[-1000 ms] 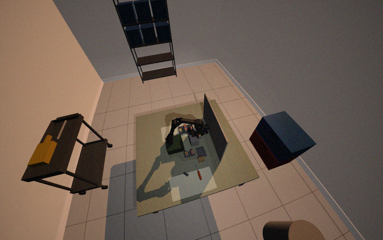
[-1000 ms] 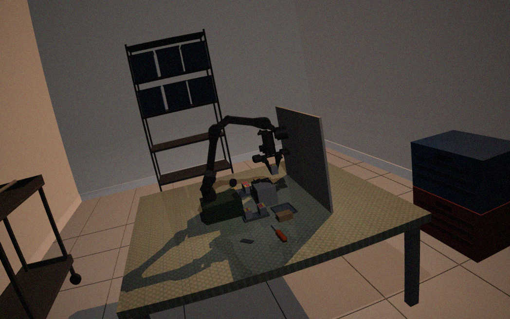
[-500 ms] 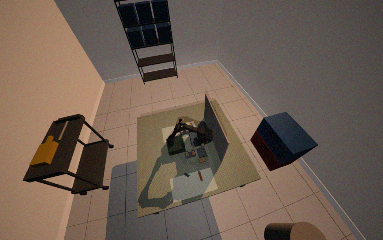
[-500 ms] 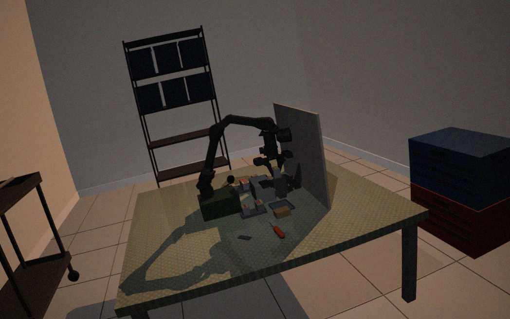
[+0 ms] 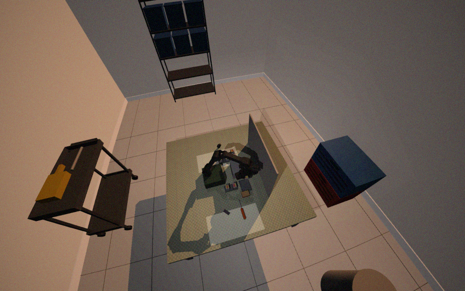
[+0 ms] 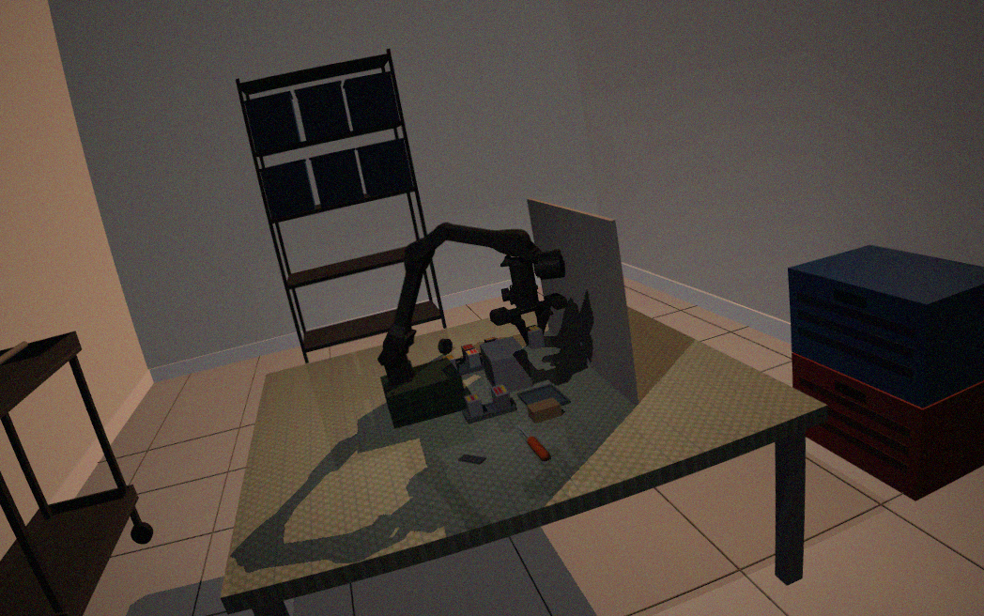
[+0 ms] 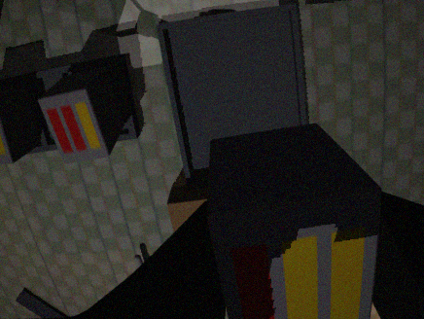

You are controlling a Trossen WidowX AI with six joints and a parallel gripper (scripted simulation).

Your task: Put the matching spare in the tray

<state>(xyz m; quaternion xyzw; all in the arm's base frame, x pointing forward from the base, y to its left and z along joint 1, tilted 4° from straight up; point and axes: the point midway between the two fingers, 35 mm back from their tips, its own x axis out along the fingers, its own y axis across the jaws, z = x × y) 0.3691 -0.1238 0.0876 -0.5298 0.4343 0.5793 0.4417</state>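
The grey tray is 160 mm below my gripper tip. The rest, counted from my gripper tip: grey mounted unit 80 mm behind, 180 mm to the left, 110 mm below; spare block 20 mm above; brown block 10 mm behind, 90 mm to the right, 150 mm below.
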